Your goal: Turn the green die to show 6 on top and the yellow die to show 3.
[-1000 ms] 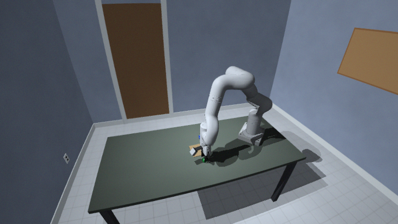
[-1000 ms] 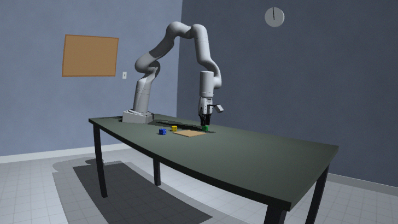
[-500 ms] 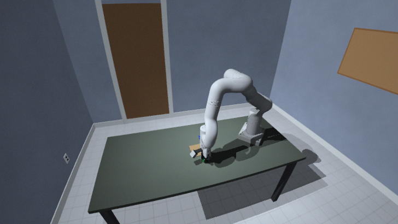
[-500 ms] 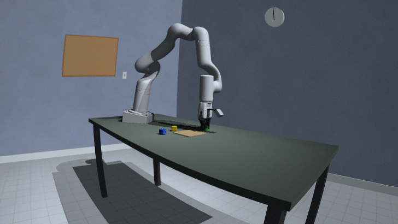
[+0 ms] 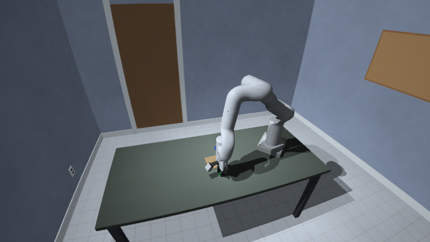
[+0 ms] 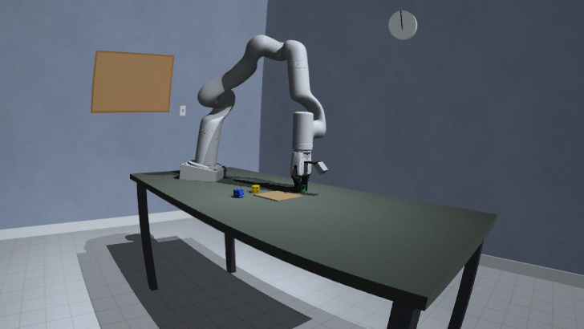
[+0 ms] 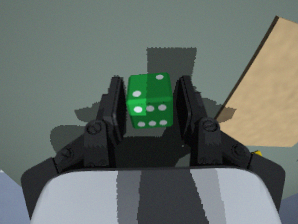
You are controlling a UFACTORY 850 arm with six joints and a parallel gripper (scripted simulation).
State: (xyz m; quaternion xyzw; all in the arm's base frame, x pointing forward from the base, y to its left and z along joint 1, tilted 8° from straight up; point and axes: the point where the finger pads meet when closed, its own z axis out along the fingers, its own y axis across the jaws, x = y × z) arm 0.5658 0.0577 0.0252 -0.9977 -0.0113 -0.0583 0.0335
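My hand is 10 mm above the green die. From my hand the other things lie so: tan mat 20 mm behind, 140 mm to the right, 20 mm below; yellow die 130 mm behind, 150 mm to the right, 10 mm below; blue die 110 mm behind, 270 mm to the right, 10 mm below.
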